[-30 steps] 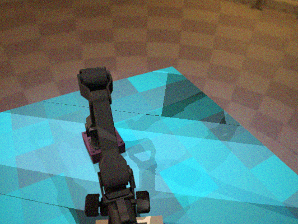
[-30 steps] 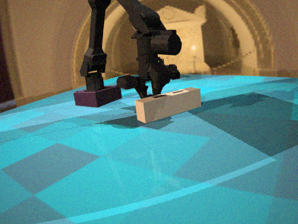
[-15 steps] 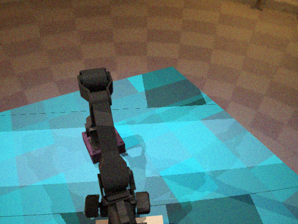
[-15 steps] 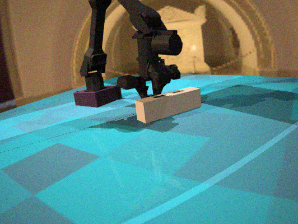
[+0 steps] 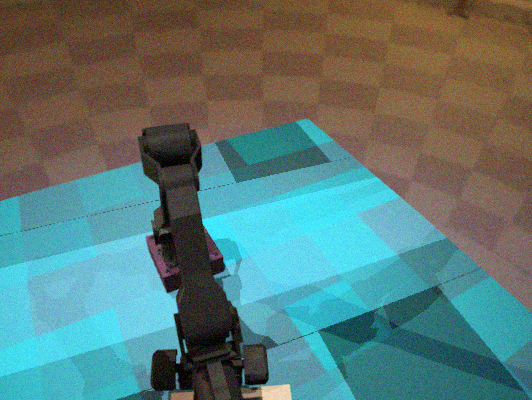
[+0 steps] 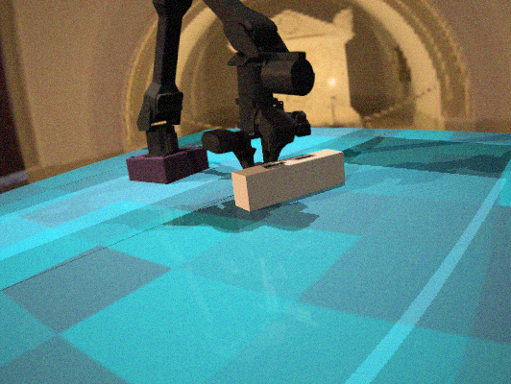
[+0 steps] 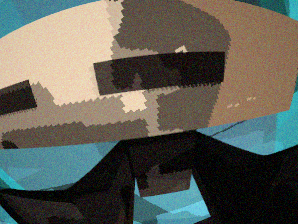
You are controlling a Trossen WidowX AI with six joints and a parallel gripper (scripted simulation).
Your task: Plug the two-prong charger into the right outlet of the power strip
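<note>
Right now the dark two-prong charger is 1 cm ahead of my gripper tip, 1 cm to the right of it and 1 cm above it.
</note>
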